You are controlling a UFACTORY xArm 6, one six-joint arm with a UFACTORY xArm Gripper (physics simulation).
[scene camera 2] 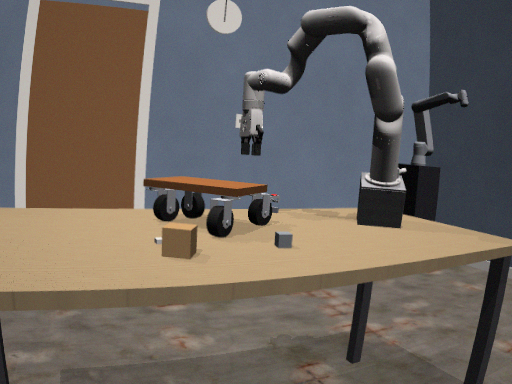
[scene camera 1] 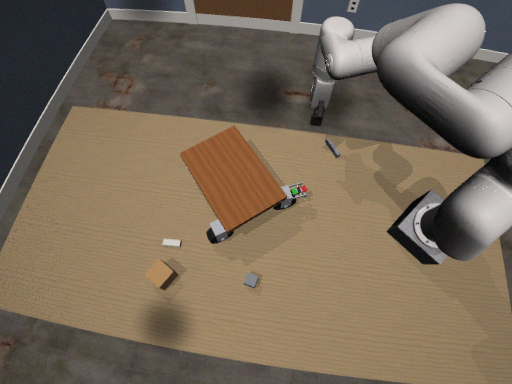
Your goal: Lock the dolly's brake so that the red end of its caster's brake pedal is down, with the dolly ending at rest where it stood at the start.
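Frame: origin at the arm's base, x ahead, y left, z up, level; centimetres.
Seen in the pictures: gripper, fingertip midpoint: (scene camera 2: pixel 250 155) (scene camera 1: pixel 316 112); arm's base at its link origin: (scene camera 2: pixel 382 180).
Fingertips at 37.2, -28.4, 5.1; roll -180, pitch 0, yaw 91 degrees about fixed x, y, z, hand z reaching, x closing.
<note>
Pixels of each thing's middle, then the offset from my fingertips to it, as dx, dy, dz. "spot": a spot on its surface instead. Level surfaces: height alone.
- caster at a spot on its surface: (scene camera 1: pixel 286 197) spot: +5.1, +25.5, -8.4
- pedal's red end at a spot on its surface: (scene camera 2: pixel 273 195) (scene camera 1: pixel 303 188) spot: +0.2, +20.1, -11.6
- table at its surface level: dz -20.5
- orange-brown cube at the middle of its body: (scene camera 2: pixel 179 240) (scene camera 1: pixel 162 274) +37.5, +52.1, -17.5
- small grey cube at the middle of its body: (scene camera 2: pixel 283 239) (scene camera 1: pixel 251 280) +11.4, +48.9, -18.8
- white block at the middle of its body: (scene camera 2: pixel 166 240) (scene camera 1: pixel 172 242) +38.0, +41.8, -19.9
- dark grey bar at the middle of its body: (scene camera 1: pixel 332 147) -9.5, -1.9, -19.5
The dolly (scene camera 1: pixel 232 177) (scene camera 2: pixel 205 185) stands upright on its casters, with a flat red-brown wooden deck. The caster (scene camera 1: pixel 286 197) (scene camera 2: pixel 260 211) at its right corner carries the brake pedal. The pedal's red end (scene camera 1: pixel 303 188) (scene camera 2: pixel 274 195) points outward, away from the deck, and its green end (scene camera 1: pixel 294 191) lies nearer the deck. In scene camera 2 the red end shows a little below deck height; the green end cannot be made out there, and the pedal's exact tilt is hard to tell. My gripper (scene camera 1: pixel 317 121) (scene camera 2: pixel 251 152) is open and empty, pointing down high above the dolly's level, apart from the pedal.
On the table (scene camera 1: pixel 350 300) (scene camera 2: pixel 350 255) are an orange-brown cube (scene camera 1: pixel 160 273) (scene camera 2: pixel 179 241), a small grey cube (scene camera 1: pixel 251 280) (scene camera 2: pixel 283 240), a white block (scene camera 1: pixel 172 243) (scene camera 2: pixel 158 240) and a dark grey bar (scene camera 1: pixel 332 148). My arm's base block (scene camera 1: pixel 412 230) (scene camera 2: pixel 381 206) stands at the right.
</note>
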